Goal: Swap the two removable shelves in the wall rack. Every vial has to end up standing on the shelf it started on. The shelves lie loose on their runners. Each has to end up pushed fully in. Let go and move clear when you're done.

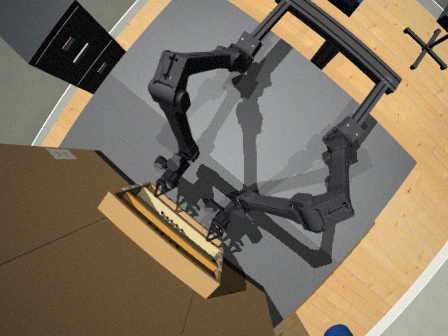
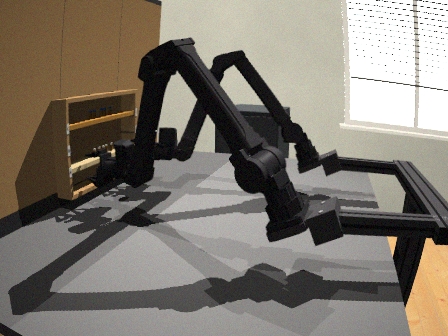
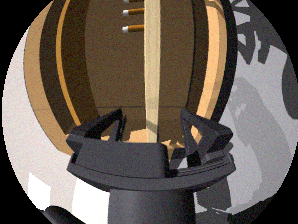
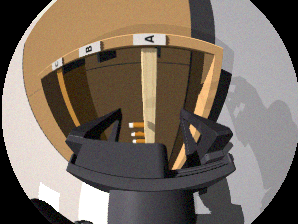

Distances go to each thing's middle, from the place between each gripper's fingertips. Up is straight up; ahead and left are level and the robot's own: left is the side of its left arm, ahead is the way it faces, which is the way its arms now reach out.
Labels:
My left gripper is now 15 cm to the left of the pale shelf (image 1: 145,196) and 6 cm short of it. Also, from my left hand: orange shelf (image 1: 141,210) 15 cm to the right, 15 cm above, 6 cm ahead; then wall rack (image 1: 112,206) 15 cm to the right, 8 cm above, 6 cm ahead.
Now: the pale shelf 15 cm to the left of my right hand and 6 cm ahead of it. The rest, counted from my right hand: orange shelf: 15 cm to the left, 15 cm above, 6 cm ahead; wall rack: 15 cm to the left, 8 cm above, 6 cm ahead.

